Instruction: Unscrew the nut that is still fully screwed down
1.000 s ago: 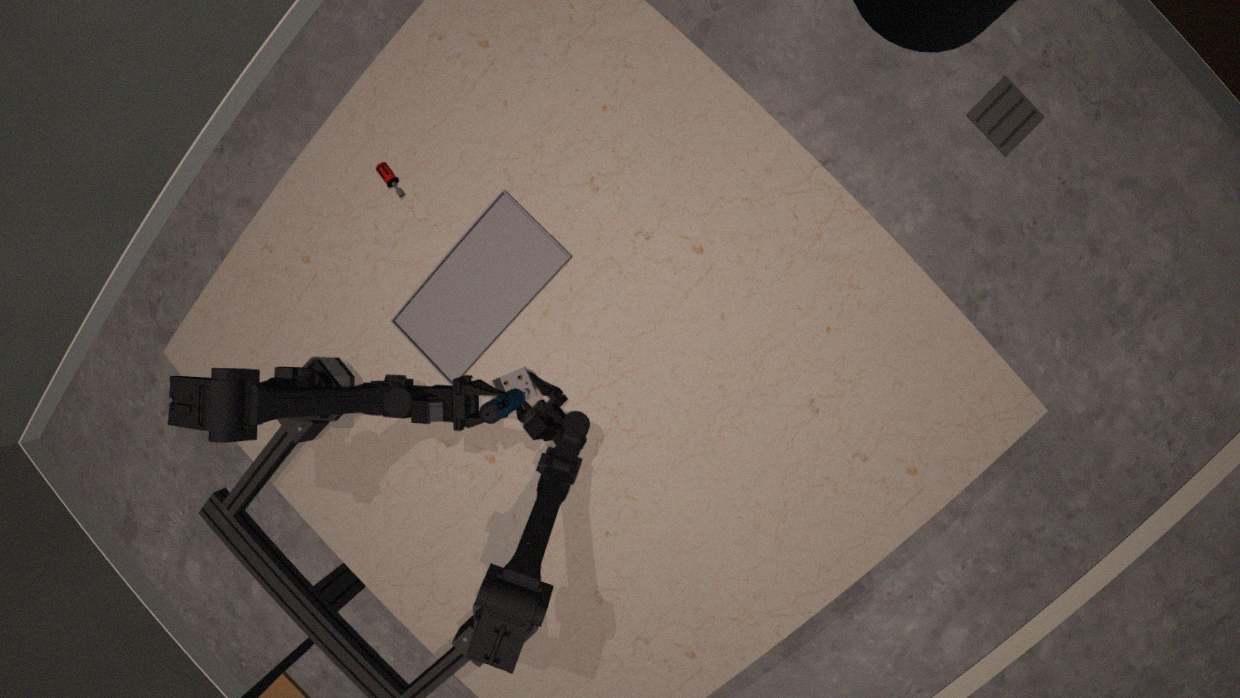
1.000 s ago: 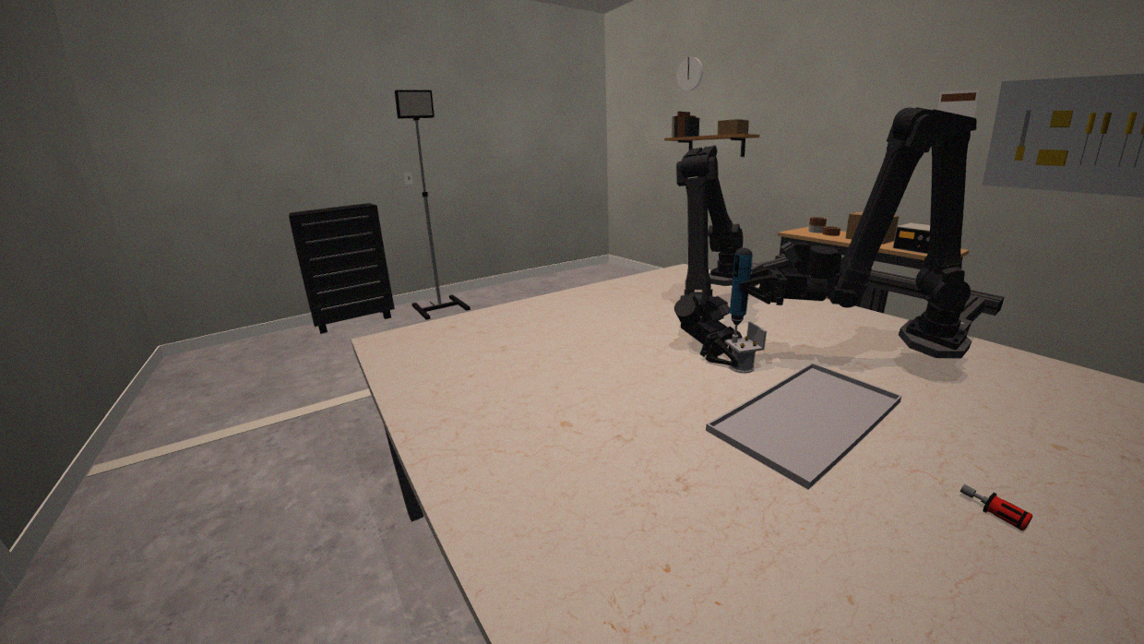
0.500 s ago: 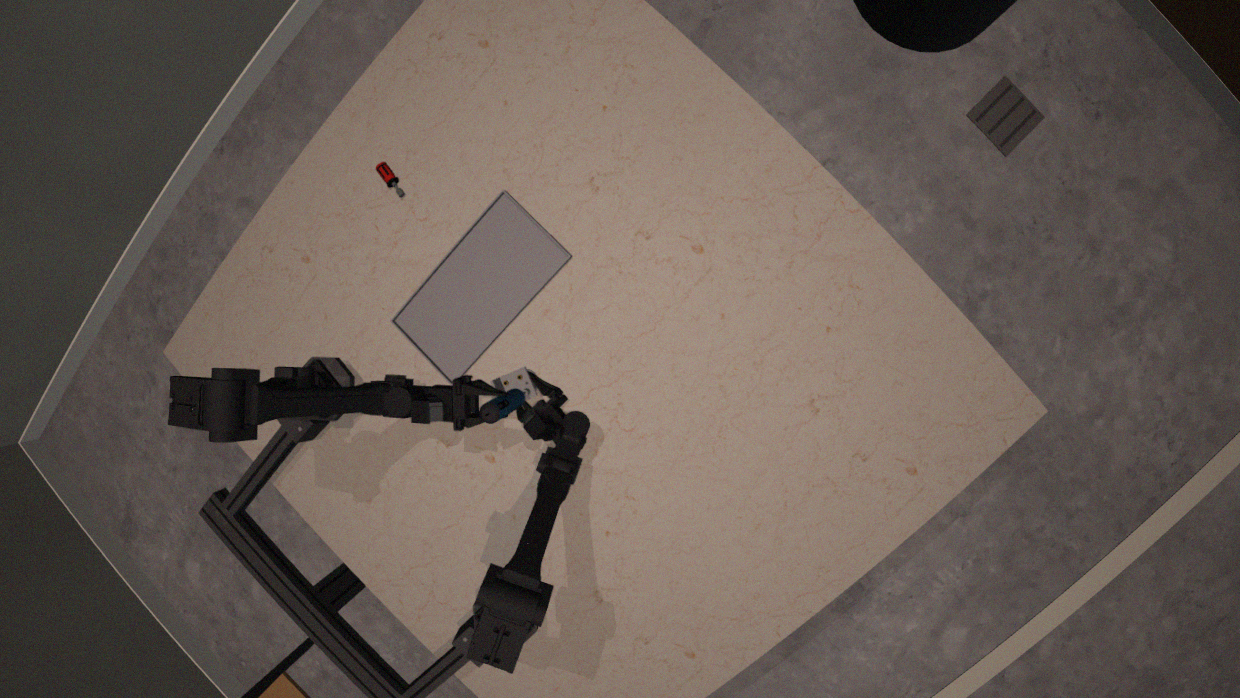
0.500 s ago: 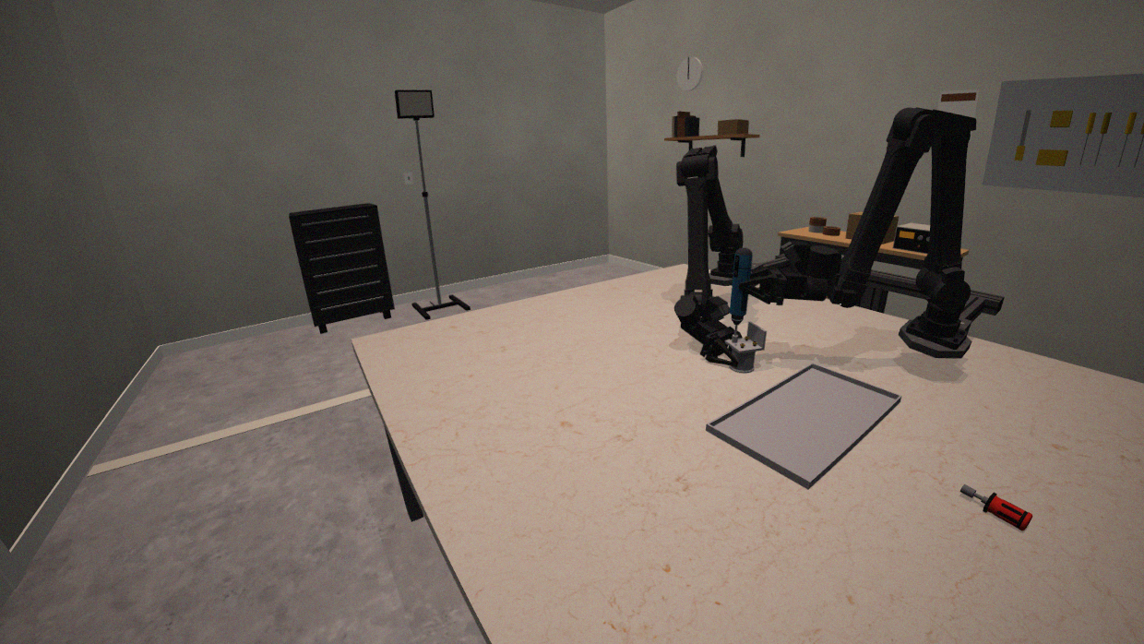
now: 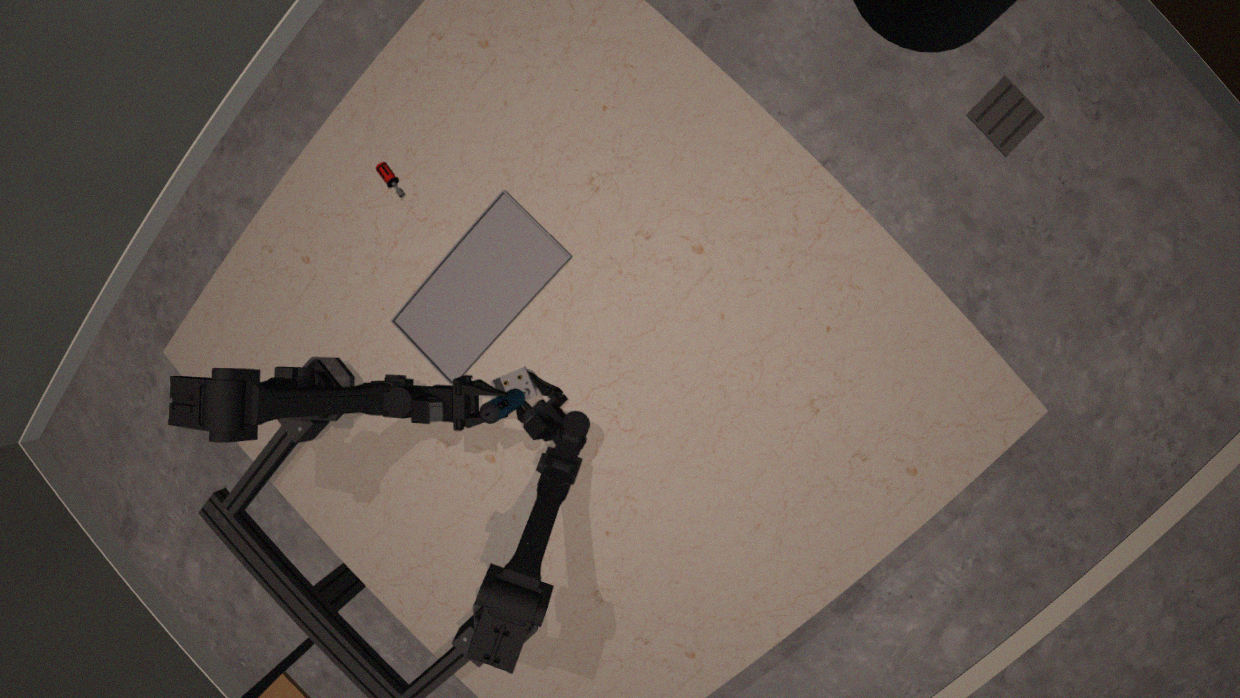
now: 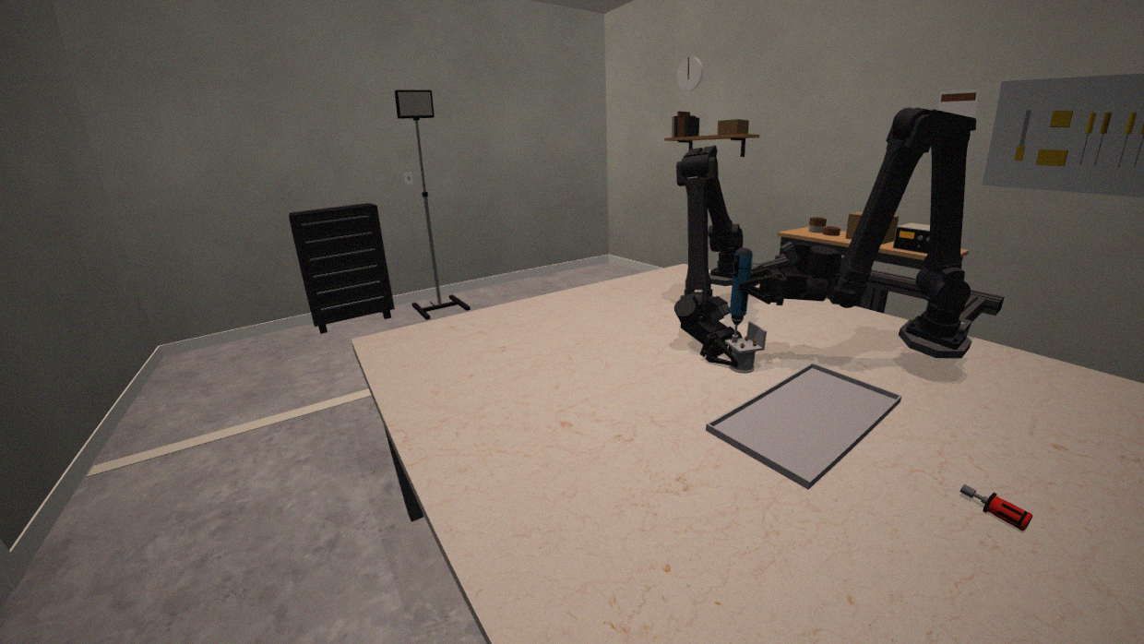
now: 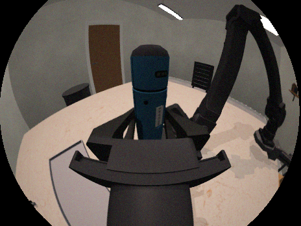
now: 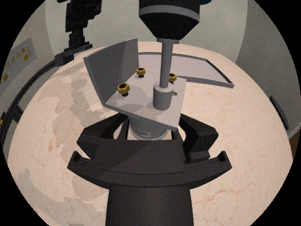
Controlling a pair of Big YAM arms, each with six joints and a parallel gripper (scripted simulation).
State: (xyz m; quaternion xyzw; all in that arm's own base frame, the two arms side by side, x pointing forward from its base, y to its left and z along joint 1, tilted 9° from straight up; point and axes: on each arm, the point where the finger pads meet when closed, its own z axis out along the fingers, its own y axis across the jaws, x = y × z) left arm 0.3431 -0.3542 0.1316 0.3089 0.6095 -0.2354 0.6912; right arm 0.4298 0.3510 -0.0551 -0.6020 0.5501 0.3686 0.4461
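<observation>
My right hand is 1 cm below the joint module. Round my right hand: flat grey tray: 24 cm to the left, 5 cm ahead, 2 cm below; then red-handled screwdriver: 58 cm to the left, 5 cm ahead, 1 cm below; then grey bracket: 5 cm above.
</observation>
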